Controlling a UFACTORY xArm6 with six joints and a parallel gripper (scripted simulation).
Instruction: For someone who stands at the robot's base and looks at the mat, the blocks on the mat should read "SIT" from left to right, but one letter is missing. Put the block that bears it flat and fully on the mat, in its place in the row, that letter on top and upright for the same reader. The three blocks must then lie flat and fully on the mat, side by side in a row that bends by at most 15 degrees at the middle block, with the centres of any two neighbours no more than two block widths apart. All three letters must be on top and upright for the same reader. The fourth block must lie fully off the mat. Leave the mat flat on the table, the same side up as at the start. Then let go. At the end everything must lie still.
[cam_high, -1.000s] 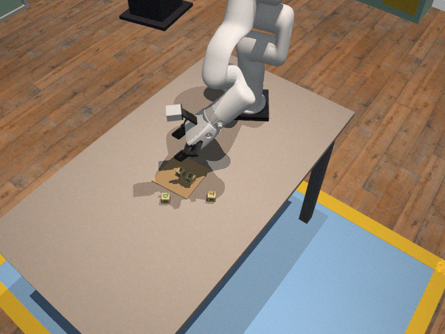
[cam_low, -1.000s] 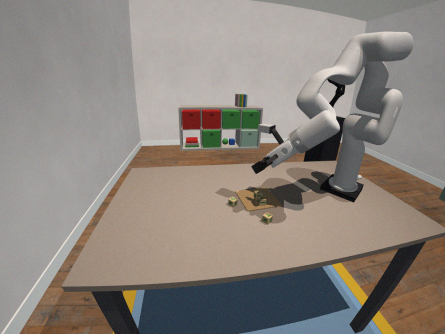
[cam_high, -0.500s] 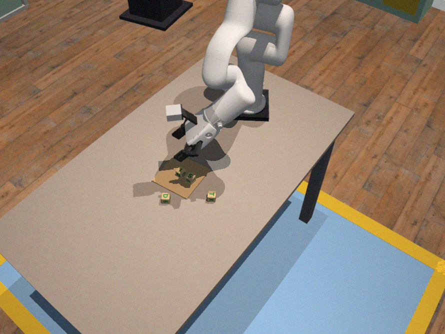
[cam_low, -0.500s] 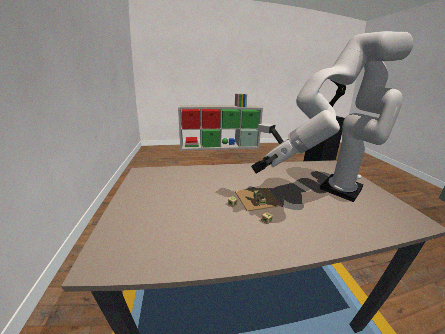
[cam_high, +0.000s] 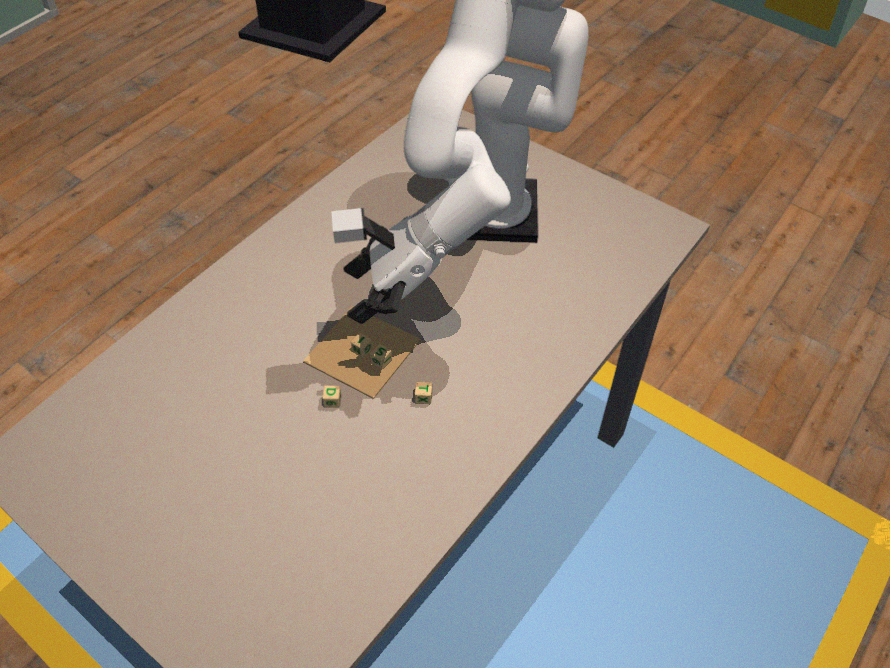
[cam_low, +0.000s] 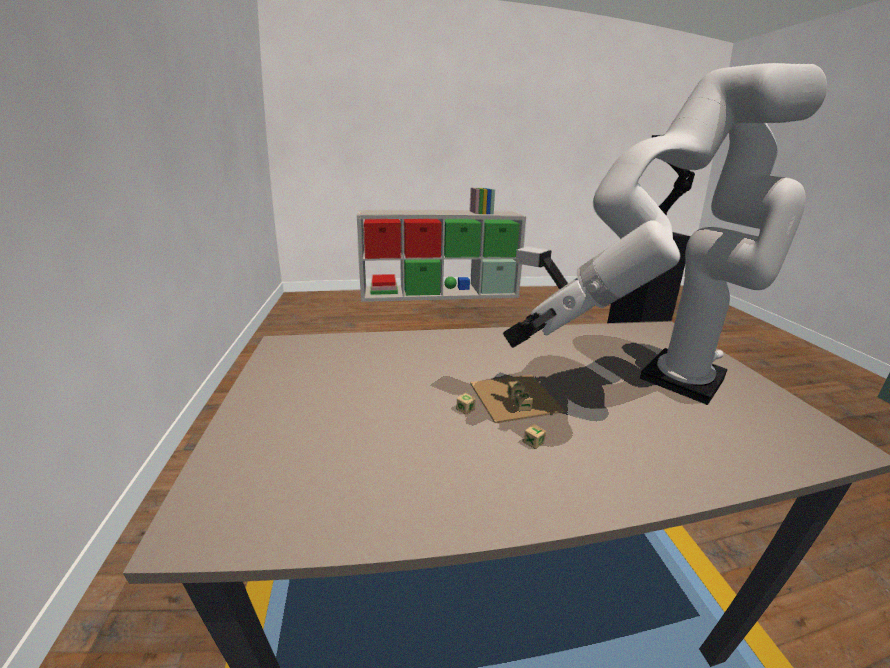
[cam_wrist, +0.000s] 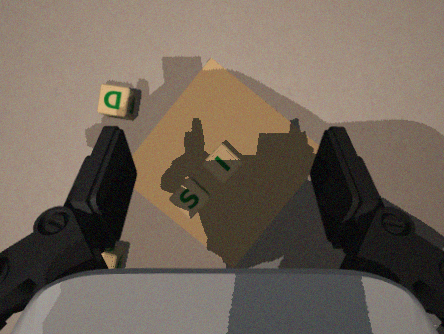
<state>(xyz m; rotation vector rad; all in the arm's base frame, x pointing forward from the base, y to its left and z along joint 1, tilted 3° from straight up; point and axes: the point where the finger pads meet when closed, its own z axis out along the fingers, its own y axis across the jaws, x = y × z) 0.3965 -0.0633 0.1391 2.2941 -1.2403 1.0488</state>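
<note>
My hand is 4 cm short of the T block, 13 cm to the right of it and 13 cm above it. From my hand the other things lie so: I block (13 cm below); then S block (1 cm ahead, 4 cm to the left, 13 cm below); then tan mat (14 cm below).
</note>
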